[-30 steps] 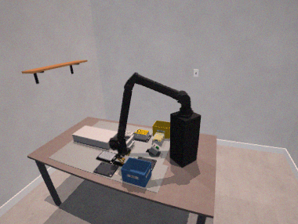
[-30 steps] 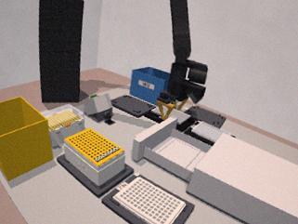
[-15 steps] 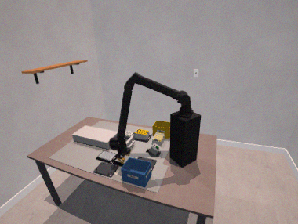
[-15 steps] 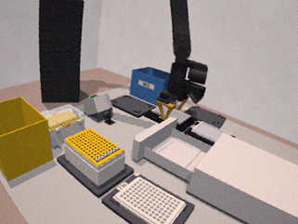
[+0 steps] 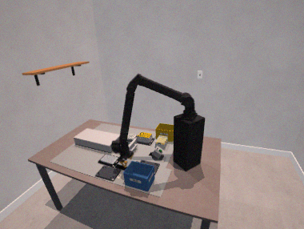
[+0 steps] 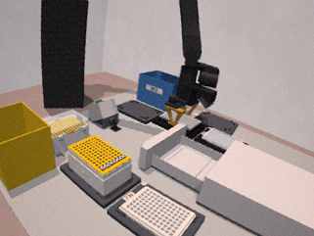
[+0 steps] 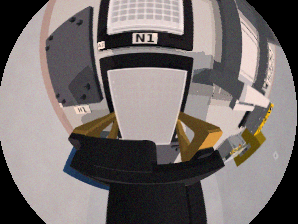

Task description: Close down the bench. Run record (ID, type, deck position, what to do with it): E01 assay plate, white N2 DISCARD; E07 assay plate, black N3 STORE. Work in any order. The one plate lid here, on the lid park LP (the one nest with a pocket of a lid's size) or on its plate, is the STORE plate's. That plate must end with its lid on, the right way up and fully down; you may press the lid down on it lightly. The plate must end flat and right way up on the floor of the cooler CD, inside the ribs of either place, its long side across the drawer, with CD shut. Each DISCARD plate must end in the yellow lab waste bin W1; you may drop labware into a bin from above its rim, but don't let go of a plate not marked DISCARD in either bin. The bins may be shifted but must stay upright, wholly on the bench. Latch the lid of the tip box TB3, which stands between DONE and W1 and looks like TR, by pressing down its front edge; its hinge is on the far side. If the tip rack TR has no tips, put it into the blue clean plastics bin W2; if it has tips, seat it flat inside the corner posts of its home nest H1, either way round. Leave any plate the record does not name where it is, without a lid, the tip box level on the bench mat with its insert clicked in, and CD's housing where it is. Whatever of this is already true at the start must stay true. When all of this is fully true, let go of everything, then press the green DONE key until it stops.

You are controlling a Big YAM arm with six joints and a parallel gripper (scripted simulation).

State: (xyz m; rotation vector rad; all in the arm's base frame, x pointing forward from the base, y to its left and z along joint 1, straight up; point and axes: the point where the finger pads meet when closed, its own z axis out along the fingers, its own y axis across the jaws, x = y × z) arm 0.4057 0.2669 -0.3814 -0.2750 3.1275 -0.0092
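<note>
The black slab lies 2 cm below my hand. Round my hand: dark lid park nest: 16 cm behind, 6 cm to the right, 2 cm below; then plate lid: right at my hand; then black plate: right at my hand.
</note>
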